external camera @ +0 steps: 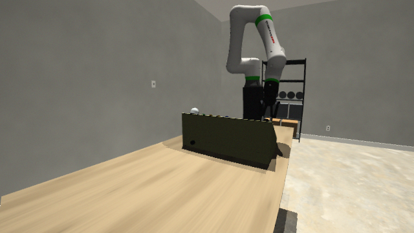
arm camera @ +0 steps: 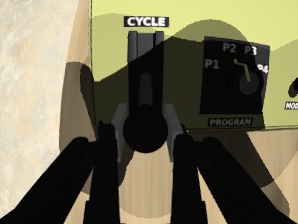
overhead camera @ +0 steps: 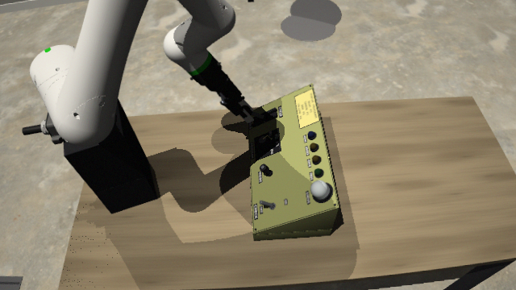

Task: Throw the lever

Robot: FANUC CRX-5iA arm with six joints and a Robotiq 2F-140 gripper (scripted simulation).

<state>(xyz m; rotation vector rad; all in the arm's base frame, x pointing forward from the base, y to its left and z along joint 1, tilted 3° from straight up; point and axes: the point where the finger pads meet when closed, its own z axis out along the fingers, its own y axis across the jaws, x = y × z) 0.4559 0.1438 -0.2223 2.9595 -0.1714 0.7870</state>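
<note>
Now: the lever 3 cm ahead of my hand and 2 cm below it. Also, from my hand: olive console 19 cm to the right, 7 cm ahead, 5 cm below; toggle switch 36 cm to the right, 3 cm below, 1 cm ahead; rotary selector 12 cm to the right, 5 cm ahead, 2 cm below.
</note>
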